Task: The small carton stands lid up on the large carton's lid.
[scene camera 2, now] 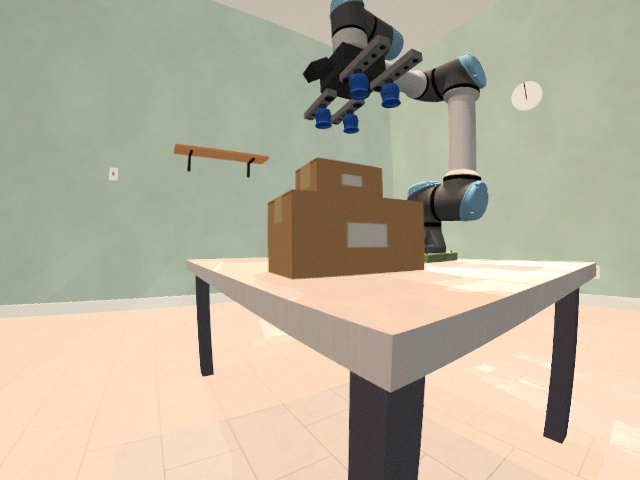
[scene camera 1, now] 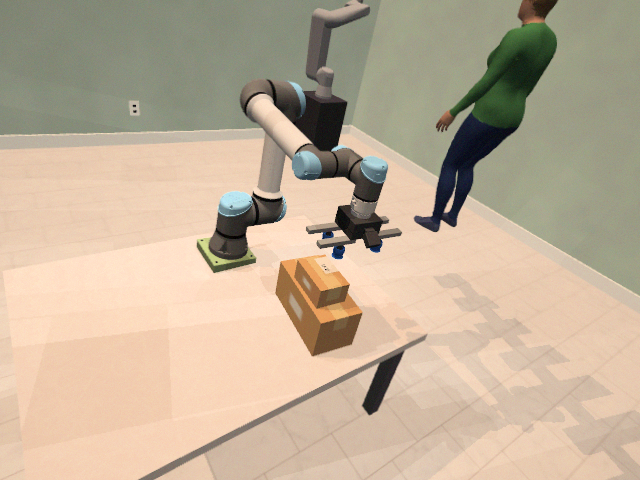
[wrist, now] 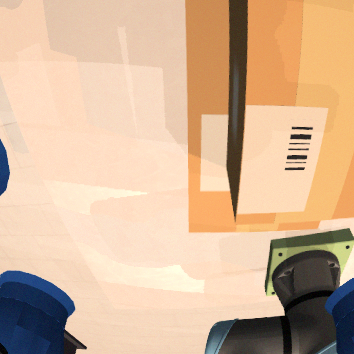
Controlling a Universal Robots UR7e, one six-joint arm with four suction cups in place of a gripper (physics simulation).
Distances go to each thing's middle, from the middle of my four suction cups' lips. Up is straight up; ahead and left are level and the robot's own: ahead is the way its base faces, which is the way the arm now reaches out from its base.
Labels:
I see the small carton (scene camera 2: 323, 175) 2 cm behind my suction cup, 8 cm to the right of it and 14 cm below it. The rest, counted from my suction cup: large carton (scene camera 2: 311, 234) 3 cm behind, 6 cm to the right, 25 cm below.

